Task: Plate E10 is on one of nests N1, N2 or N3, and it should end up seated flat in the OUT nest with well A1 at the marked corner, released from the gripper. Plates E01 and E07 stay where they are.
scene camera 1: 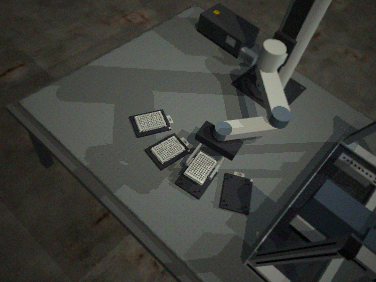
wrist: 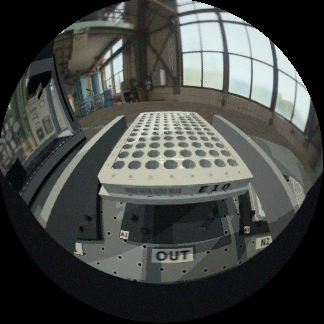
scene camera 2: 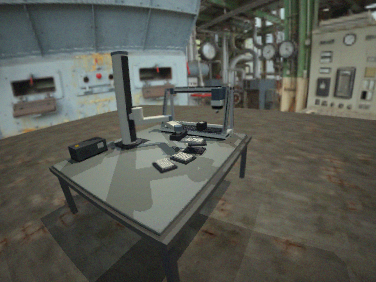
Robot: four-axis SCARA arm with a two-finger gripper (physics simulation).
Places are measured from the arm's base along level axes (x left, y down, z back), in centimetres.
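Pixels of known places: gripper, fingertip midpoint: [scene camera 1: 197, 171] [wrist: 170, 119] [scene camera 2: 197, 140]; arm's base, origin of the base link: [scene camera 2: 130, 143].
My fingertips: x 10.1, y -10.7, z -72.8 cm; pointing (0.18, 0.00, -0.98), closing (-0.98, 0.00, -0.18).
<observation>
For each thing: its middle in the pictures, then the offset to it from my fingertips. "spot": a spot on its surface instead.
- Plate E10, body centre: [wrist: 171, 132] [scene camera 1: 200, 167] [scene camera 2: 194, 140] dx -0.4, dy +0.5, dz +2.4 cm
- dark OUT nest, body centre: [wrist: 171, 184] [scene camera 1: 197, 176] [scene camera 2: 194, 149] dx -0.7, dy +8.3, dz +2.5 cm
- A1 tag, surface spot: [wrist: 124, 234] spot: dx +3.4, dy +8.2, dz +10.8 cm
- empty dark nest, body centre: [wrist: 72, 192] [scene camera 1: 236, 192] dx +16.0, dy +8.3, dz +8.8 cm
- N2 sign, body centre: [wrist: 264, 241] dx -16.7, dy +9.3, dz +12.3 cm
- dark box, surface spot: [scene camera 1: 227, 30] spot: dx -46.1, dy -2.1, dz +77.3 cm
Plate E10 [scene camera 1: 201, 168] [scene camera 2: 193, 139] [wrist: 172, 150], white with round wells, is level between the fingers, raised above the dark OUT nest [scene camera 1: 190, 188] [scene camera 2: 195, 150] [wrist: 170, 220]. In the wrist view its E10 label faces the camera, and the OUT sign and A1 tag [wrist: 124, 234] show below. The plate's own A1 mark is not legible. My gripper [scene camera 1: 201, 169] [wrist: 170, 119] is shut on plate E10, a finger along each long side. Two other white plates [scene camera 1: 169, 149] [scene camera 1: 150, 121] sit in nests; their labels are unreadable, so I cannot tell E01 from E07.
An empty dark nest [scene camera 1: 236, 193] is beside the OUT nest, toward the framed machine [scene camera 1: 295, 205] [scene camera 2: 229, 112]. The N2 sign [wrist: 264, 243] shows on the other side. A dark box [scene camera 1: 227, 30] [scene camera 2: 88, 149] stands near the arm's column [scene camera 2: 123, 100].
</observation>
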